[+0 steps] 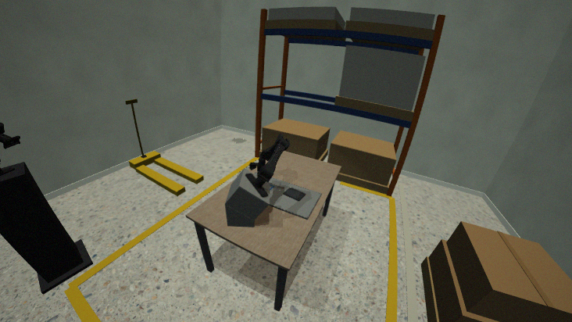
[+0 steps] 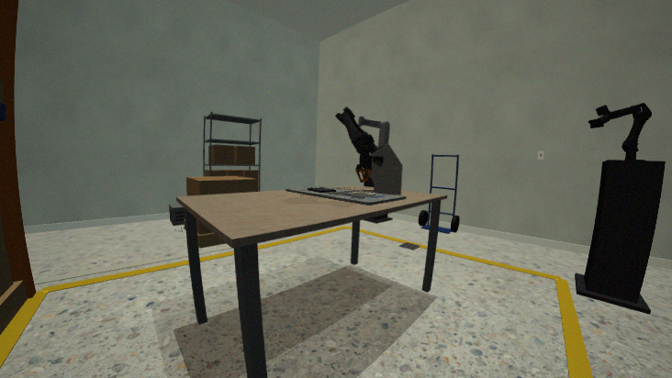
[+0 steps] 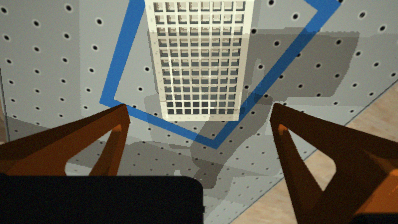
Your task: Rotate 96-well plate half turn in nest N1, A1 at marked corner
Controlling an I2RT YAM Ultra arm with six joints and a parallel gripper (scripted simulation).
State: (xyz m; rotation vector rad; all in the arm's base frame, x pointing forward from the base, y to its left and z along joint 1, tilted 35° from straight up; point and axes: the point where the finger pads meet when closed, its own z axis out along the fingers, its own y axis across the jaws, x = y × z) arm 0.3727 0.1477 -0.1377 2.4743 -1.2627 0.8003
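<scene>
Now: the cream 96-well plate 80 mm below my hand. The rest, counted from my hand: dark plate nest N1: 80 mm ahead, 300 mm to the right, 80 mm below; A1 label: 130 mm ahead, 230 mm to the right, 80 mm below.
</scene>
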